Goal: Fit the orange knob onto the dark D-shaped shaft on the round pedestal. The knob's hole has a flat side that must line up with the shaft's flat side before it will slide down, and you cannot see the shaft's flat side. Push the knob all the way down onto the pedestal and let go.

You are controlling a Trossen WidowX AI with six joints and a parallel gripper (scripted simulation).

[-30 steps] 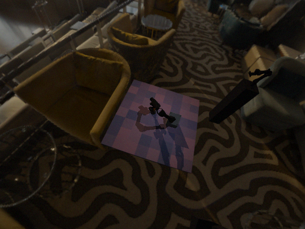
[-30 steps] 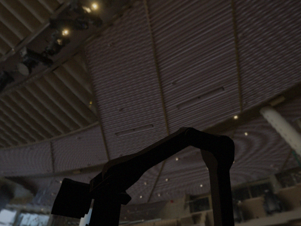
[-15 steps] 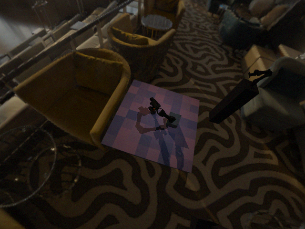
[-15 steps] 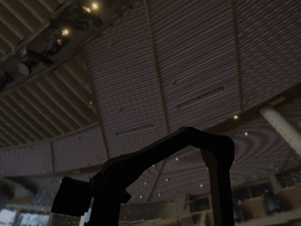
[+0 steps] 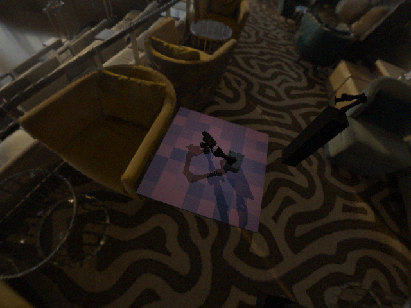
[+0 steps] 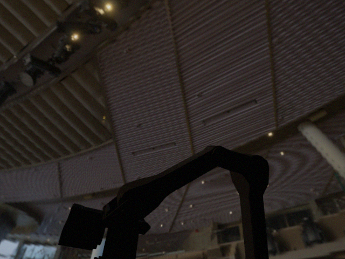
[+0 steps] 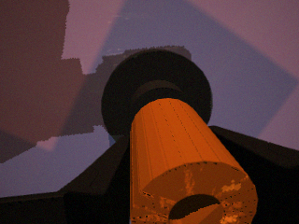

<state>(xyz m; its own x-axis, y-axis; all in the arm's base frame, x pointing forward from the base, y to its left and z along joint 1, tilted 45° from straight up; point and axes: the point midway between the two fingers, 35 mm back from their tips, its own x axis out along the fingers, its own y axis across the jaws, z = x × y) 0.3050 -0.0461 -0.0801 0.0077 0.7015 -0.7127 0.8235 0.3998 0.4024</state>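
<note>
Now: gripper tip 2 cm below the orange knob. Round my gripper tip: dark round pedestal: 4 cm below.
</note>
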